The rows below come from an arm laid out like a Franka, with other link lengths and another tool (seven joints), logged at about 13 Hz.
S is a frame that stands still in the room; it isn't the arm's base.
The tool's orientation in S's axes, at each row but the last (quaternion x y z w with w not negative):
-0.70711 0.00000 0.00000 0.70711
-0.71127 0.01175 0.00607 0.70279
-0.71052 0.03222 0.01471 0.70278
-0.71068 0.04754 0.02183 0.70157
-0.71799 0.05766 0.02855 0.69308
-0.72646 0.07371 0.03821 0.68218
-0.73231 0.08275 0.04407 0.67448
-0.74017 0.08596 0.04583 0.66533
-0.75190 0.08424 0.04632 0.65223
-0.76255 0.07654 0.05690 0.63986
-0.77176 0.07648 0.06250 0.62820
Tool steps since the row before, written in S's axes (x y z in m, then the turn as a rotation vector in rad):
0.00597 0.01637 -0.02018 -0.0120 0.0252 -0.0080
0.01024 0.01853 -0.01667 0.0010 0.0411 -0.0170
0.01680 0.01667 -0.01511 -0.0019 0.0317 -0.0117
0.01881 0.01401 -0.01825 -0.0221 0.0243 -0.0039
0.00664 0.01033 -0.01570 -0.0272 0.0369 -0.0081
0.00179 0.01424 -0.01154 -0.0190 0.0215 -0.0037
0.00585 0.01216 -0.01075 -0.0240 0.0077 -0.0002
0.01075 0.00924 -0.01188 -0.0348 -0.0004 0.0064
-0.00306 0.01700 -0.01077 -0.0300 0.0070 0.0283
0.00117 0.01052 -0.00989 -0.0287 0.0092 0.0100
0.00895 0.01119 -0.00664 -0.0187 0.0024 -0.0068
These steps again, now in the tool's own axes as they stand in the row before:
0.00597 0.02018 0.01637 -0.0120 0.0080 0.0252
0.01050 0.01618 0.01881 0.0011 0.0165 0.0413
0.01734 0.01379 0.01725 -0.0019 0.0115 0.0318
0.01997 0.01616 0.01494 -0.0225 0.0058 0.0236
0.00804 0.01442 0.01116 -0.0276 0.0102 0.0361
0.00278 0.01026 0.01504 -0.0193 0.0054 0.0208
0.00689 0.00855 0.01330 -0.0240 0.0039 0.0066
0.01210 0.00866 0.01099 -0.0353 0.0003 -0.0027
-0.00220 0.00876 0.01824 -0.0350 -0.0229 0.0016
0.00251 0.00756 0.01210 -0.0304 -0.0058 0.0070
0.00961 0.00239 0.01230 -0.0171 0.0097 0.0037

